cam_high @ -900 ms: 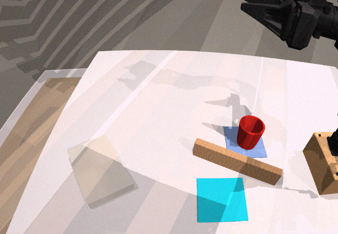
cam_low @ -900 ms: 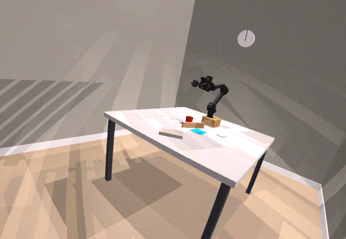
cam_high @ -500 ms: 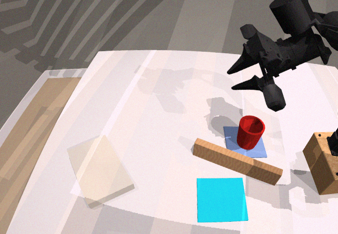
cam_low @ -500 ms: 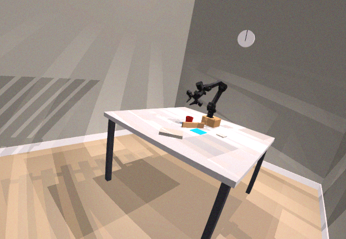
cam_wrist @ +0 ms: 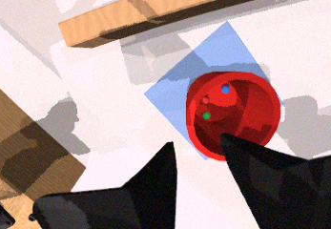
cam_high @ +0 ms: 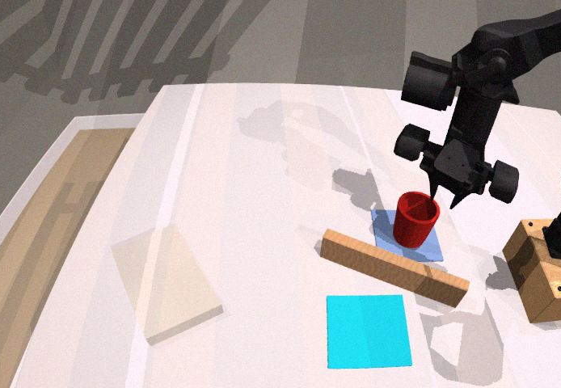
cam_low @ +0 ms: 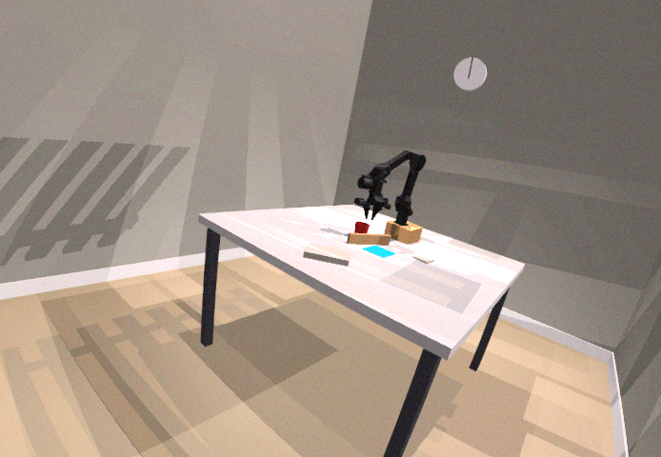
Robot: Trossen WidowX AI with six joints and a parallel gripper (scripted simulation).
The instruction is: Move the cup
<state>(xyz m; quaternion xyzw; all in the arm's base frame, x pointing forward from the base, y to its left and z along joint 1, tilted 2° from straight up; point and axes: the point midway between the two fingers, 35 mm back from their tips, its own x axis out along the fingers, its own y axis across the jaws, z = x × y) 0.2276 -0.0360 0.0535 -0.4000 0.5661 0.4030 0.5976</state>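
My gripper tip is now 3 cm short of the red cup, 1 cm to the left of it and 6 cm above it. From my gripper tip the other things lie so: green marble: 2 cm ahead, 2 cm to the right, 8 cm below; then red marble: 2 cm ahead, 8 cm below; then wooden bar: 6 cm ahead, 8 cm to the left, 8 cm below.
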